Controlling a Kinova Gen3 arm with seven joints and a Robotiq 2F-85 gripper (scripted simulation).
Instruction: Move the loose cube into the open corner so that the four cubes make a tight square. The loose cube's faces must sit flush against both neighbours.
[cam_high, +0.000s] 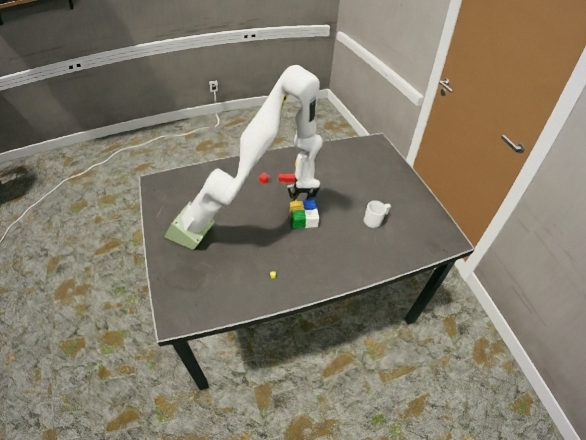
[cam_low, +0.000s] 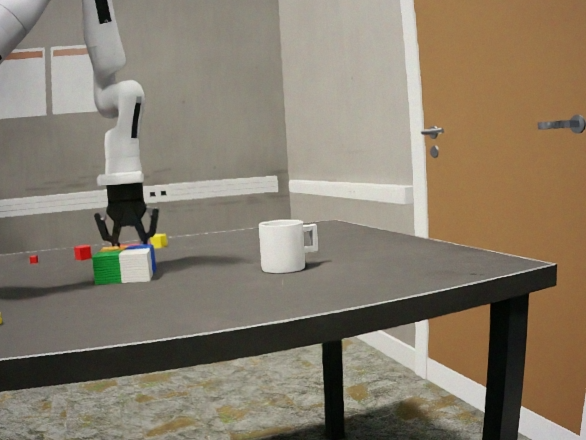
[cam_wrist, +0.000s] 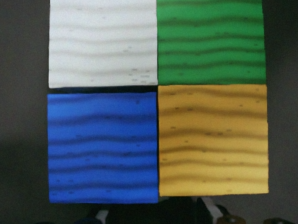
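The blue cube is 10 mm ahead of my hand, 50 mm to the right of it and 10 mm below it. Also, from my hand: white mug 230 mm ahead, 230 mm to the right; then tiny yellow cube 290 mm behind, 250 mm to the right, 30 mm below; then red bar 50 mm ahead, 170 mm to the left, 20 mm below.
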